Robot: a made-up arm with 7 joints. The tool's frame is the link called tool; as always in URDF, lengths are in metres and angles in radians. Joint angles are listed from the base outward.
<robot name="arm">
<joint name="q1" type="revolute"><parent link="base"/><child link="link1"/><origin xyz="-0.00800 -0.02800 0.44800" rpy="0.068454 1.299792 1.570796"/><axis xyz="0 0 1"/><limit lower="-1.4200" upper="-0.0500"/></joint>
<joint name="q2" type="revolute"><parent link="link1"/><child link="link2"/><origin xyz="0.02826 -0.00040 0.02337" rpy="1.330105 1.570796 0.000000"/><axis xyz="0 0 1"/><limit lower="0.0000" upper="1.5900"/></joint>
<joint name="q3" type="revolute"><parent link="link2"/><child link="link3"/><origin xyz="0.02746 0.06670 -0.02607" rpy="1.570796 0.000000 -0.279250"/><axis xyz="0 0 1"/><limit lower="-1.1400" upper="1.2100"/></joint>
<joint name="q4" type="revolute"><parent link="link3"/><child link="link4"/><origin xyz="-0.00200 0.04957 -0.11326" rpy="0.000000 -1.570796 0.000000"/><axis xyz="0 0 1"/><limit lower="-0.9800" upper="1.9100"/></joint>
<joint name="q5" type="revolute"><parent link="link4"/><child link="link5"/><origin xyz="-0.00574 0.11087 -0.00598" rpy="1.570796 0.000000 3.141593"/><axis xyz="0 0 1"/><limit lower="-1.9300" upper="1.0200"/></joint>
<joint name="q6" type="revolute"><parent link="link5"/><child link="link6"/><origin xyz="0.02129 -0.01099 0.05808" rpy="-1.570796 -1.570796 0.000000"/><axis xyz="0 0 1"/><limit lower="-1.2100" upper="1.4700"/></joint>
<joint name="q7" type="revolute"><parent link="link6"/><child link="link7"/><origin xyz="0.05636 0.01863 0.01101" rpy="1.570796 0.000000 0.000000"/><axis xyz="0 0 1"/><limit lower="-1.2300" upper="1.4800"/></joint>
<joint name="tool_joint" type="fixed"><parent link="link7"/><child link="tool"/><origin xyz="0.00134 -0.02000 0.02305" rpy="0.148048 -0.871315 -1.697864"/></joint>
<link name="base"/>
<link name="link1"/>
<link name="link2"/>
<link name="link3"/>
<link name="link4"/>
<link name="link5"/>
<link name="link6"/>
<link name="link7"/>
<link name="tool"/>
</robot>
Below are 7 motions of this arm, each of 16 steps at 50 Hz.
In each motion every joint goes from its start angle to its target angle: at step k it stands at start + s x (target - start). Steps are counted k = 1, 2, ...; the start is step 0. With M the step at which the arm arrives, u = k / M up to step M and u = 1 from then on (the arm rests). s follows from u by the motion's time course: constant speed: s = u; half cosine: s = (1 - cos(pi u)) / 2; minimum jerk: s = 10 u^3 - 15 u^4 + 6 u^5.
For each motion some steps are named. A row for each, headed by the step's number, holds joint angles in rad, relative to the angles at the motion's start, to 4 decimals.
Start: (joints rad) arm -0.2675 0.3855 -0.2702 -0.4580 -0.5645 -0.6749 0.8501
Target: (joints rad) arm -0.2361 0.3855 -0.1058 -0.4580 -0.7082 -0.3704 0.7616
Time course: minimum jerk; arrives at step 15
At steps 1, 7, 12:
1: 0.0001 0.0000 0.0004 0.0000 -0.0004 0.0008 -0.0002
7: 0.0137 0.0000 0.0720 0.0000 -0.0629 0.1333 -0.0387
12: 0.0296 0.0000 0.1549 0.0000 -0.1354 0.2869 -0.0834

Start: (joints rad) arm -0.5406 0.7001 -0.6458 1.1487 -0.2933 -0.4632 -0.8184
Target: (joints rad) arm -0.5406 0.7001 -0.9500 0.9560 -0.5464 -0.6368 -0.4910
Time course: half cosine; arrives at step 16
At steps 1, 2, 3, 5, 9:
1: 0.0000 0.0000 -0.0029 -0.0019 -0.0024 -0.0017 0.0031
2: 0.0000 0.0000 -0.0116 -0.0073 -0.0096 -0.0066 0.0125
3: 0.0000 0.0000 -0.0256 -0.0162 -0.0213 -0.0146 0.0276
5: 0.0000 0.0000 -0.0676 -0.0428 -0.0562 -0.0386 0.0728
9: 0.0000 0.0000 -0.1818 -0.1151 -0.1512 -0.1037 0.1956

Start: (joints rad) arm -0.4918 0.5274 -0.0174 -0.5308 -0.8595 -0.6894 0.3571
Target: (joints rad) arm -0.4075 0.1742 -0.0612 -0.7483 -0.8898 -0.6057 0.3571
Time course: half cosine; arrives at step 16
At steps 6, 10, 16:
6: 0.0260 -0.1090 -0.0135 -0.0671 -0.0094 0.0258 0.0000
10: 0.0583 -0.2442 -0.0303 -0.1504 -0.0209 0.0579 0.0000
16: 0.0843 -0.3532 -0.0438 -0.2175 -0.0303 0.0837 0.0000

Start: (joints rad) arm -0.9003 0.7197 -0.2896 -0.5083 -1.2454 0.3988 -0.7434
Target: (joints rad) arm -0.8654 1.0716 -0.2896 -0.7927 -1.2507 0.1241 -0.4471
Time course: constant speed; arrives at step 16
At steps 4, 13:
4: 0.0087 0.0880 0.0000 -0.0711 -0.0013 -0.0687 0.0741
13: 0.0284 0.2859 0.0000 -0.2311 -0.0043 -0.2232 0.2407

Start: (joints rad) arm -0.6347 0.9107 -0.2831 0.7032 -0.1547 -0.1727 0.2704
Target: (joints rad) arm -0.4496 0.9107 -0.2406 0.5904 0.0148 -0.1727 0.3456
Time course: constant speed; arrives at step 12
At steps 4, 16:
4: 0.0617 0.0000 0.0142 -0.0376 0.0565 0.0000 0.0251
16: 0.1851 0.0000 0.0425 -0.1128 0.1695 0.0000 0.0752

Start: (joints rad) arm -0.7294 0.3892 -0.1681 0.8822 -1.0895 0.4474 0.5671
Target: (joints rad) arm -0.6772 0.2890 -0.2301 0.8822 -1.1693 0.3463 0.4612
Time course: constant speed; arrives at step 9
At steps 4, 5, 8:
4: 0.0232 -0.0445 -0.0276 0.0000 -0.0355 -0.0449 -0.0471
5: 0.0290 -0.0557 -0.0344 0.0000 -0.0443 -0.0562 -0.0588
8: 0.0464 -0.0891 -0.0551 0.0000 -0.0709 -0.0899 -0.0941

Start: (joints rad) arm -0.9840 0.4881 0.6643 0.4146 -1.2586 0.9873 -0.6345
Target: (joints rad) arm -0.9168 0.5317 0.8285 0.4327 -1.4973 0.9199 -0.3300
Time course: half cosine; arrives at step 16
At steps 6, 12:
6: 0.0207 0.0135 0.0507 0.0056 -0.0737 -0.0208 0.0940
12: 0.0574 0.0372 0.1402 0.0154 -0.2037 -0.0575 0.2599

